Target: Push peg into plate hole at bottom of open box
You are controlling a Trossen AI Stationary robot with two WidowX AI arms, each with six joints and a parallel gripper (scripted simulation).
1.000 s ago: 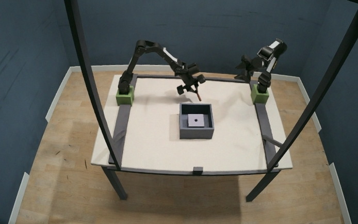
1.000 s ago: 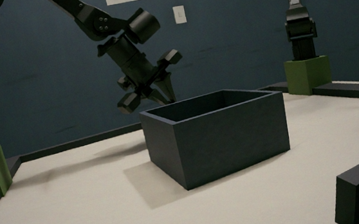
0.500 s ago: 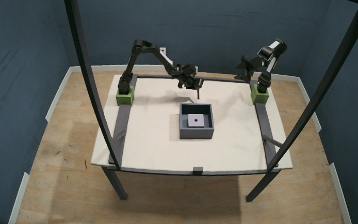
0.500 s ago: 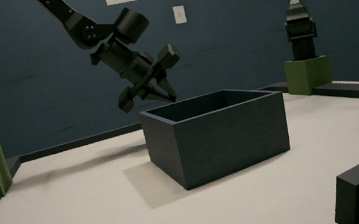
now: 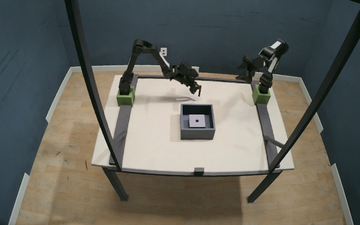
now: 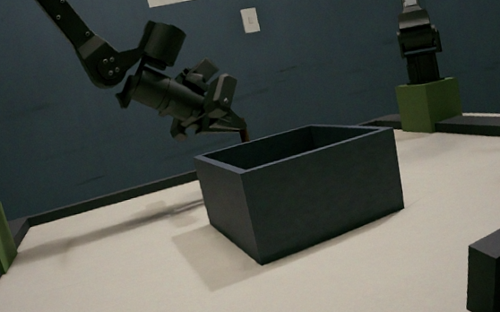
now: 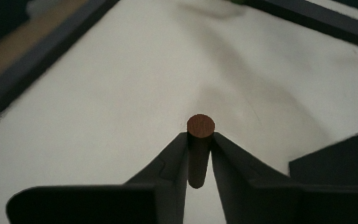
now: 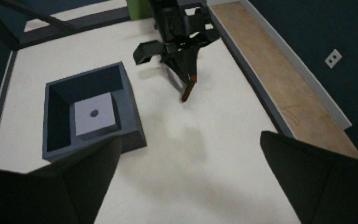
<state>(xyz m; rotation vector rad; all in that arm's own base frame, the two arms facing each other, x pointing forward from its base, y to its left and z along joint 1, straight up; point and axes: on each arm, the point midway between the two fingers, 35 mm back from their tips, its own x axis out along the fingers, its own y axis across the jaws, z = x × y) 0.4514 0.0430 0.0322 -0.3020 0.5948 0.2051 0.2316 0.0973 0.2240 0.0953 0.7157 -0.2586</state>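
Right now the grey plate is 22 cm behind my left hand, 1 cm to the left of it and 8 cm below it. Also, from my left hand: brown peg (2 cm to the right, 4 cm below); then box (22 cm behind, 1 cm to the left, 10 cm below).
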